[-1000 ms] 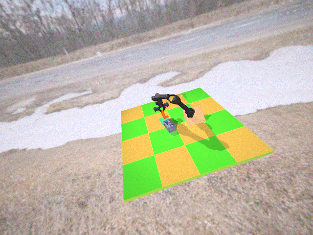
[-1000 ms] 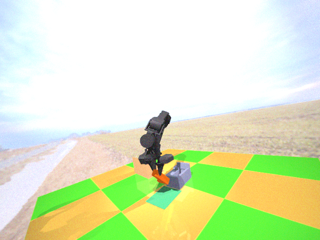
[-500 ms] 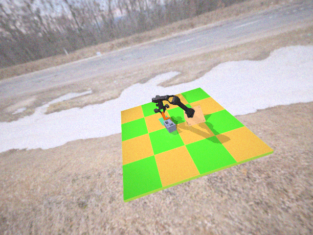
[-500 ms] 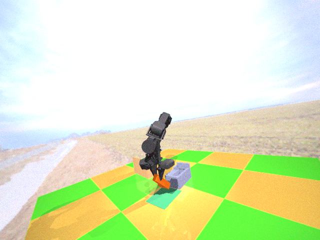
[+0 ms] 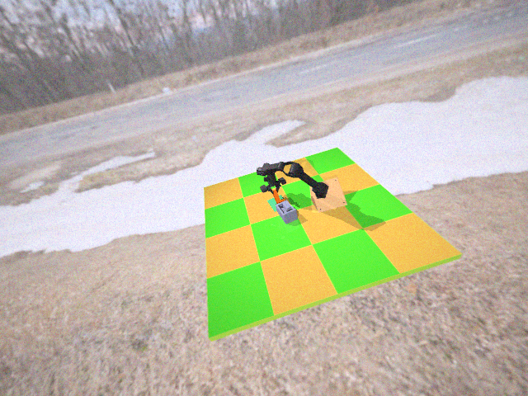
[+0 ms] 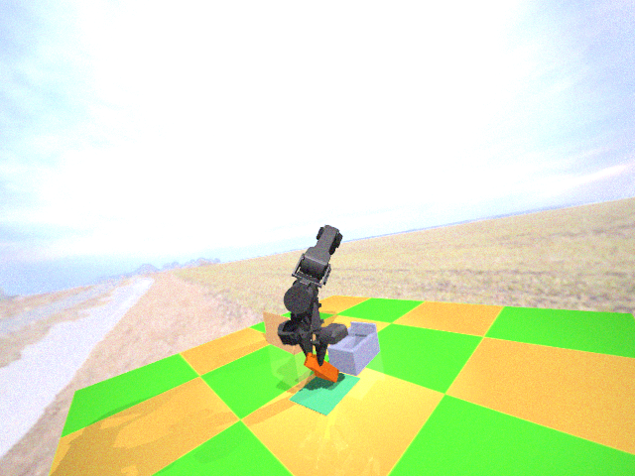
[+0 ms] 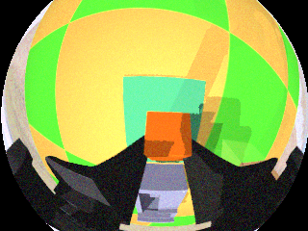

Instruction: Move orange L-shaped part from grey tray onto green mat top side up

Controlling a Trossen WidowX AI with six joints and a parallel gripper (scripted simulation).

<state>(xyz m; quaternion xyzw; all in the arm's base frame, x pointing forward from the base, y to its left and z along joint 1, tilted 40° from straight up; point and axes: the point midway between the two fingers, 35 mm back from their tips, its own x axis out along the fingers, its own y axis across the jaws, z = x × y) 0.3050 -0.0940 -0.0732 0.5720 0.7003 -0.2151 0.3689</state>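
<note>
Right now my gripper tip is 30 mm to the right of the orange L-shaped part, 30 mm above it and 20 mm past it. Also, from my gripper tip: green mat 90 mm below, 20 mm to the left, 10 mm behind.
</note>
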